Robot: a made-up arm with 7 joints. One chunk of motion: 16 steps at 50 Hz.
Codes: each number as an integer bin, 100 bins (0 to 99) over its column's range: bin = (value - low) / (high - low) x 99, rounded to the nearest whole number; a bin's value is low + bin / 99 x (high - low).
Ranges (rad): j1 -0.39..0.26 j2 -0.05..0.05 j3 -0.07..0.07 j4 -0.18..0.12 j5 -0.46..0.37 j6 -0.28..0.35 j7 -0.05..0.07
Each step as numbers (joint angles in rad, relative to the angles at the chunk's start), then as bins.
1 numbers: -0.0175 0.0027 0.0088 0.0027 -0.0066 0.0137 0.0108
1 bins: 57 52 56 60 54 46 50
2 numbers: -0.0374 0.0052 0.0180 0.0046 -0.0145 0.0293 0.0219
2 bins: 54 55 62 61 53 49 59
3 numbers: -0.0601 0.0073 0.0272 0.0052 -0.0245 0.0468 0.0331
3 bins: 50 57 69 61 52 51 69
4 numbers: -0.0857 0.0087 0.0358 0.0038 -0.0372 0.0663 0.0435
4 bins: 46 58 75 61 50 54 77
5 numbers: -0.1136 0.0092 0.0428 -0.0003 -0.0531 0.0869 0.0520
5 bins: 42 59 80 59 49 58 84
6 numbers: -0.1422 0.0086 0.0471 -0.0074 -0.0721 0.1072 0.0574
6 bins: 38 58 83 57 46 61 89
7 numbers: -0.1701 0.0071 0.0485 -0.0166 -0.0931 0.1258 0.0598
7 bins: 33 57 84 54 44 64 91
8 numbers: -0.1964 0.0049 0.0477 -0.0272 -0.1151 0.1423 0.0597
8 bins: 29 54 83 50 41 66 91
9 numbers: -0.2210 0.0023 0.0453 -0.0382 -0.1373 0.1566 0.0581
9 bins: 26 52 82 47 38 69 89
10 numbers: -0.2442 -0.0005 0.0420 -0.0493 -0.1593 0.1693 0.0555
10 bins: 22 49 79 43 36 71 87
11 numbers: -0.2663 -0.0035 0.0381 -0.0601 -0.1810 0.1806 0.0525
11 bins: 19 46 76 40 33 72 85
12 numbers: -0.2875 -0.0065 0.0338 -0.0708 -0.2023 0.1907 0.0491
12 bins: 16 43 73 36 31 74 82
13 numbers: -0.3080 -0.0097 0.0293 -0.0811 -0.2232 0.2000 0.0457
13 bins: 12 40 70 33 28 75 79
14 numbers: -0.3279 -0.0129 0.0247 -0.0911 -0.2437 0.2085 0.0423
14 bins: 9 37 67 29 26 77 76
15 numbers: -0.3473 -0.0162 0.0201 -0.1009 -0.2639 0.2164 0.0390
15 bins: 7 33 64 26 23 78 73
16 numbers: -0.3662 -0.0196 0.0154 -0.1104 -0.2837 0.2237 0.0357
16 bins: 4 30 60 23 21 79 71
